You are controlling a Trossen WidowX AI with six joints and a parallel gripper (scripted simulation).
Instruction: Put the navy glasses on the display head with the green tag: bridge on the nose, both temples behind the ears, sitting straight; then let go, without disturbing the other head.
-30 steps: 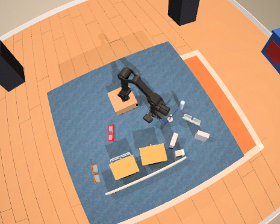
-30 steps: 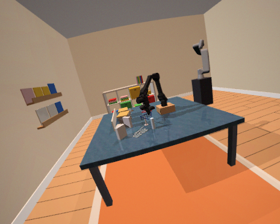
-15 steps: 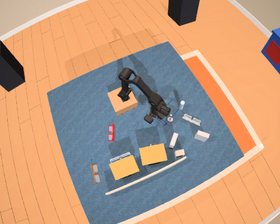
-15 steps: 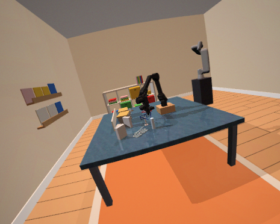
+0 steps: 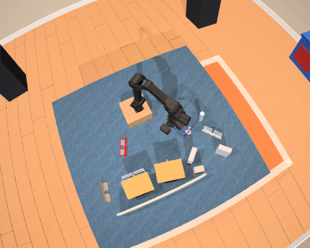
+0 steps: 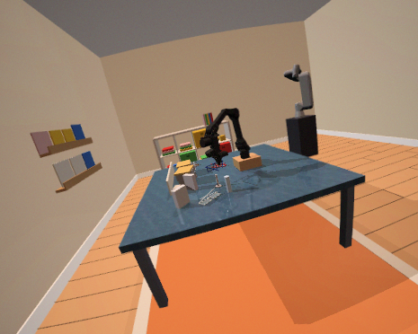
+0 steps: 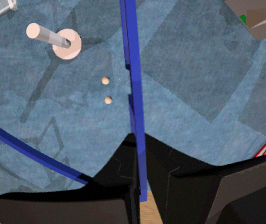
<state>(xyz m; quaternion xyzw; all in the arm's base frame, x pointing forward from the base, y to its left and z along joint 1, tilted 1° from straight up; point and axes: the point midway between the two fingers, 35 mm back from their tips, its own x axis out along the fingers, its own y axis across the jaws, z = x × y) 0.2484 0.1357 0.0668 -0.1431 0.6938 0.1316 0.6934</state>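
The small stand lies 5 cm ahead of my gripper tip, 10 cm to the left of it and 9 cm below it.
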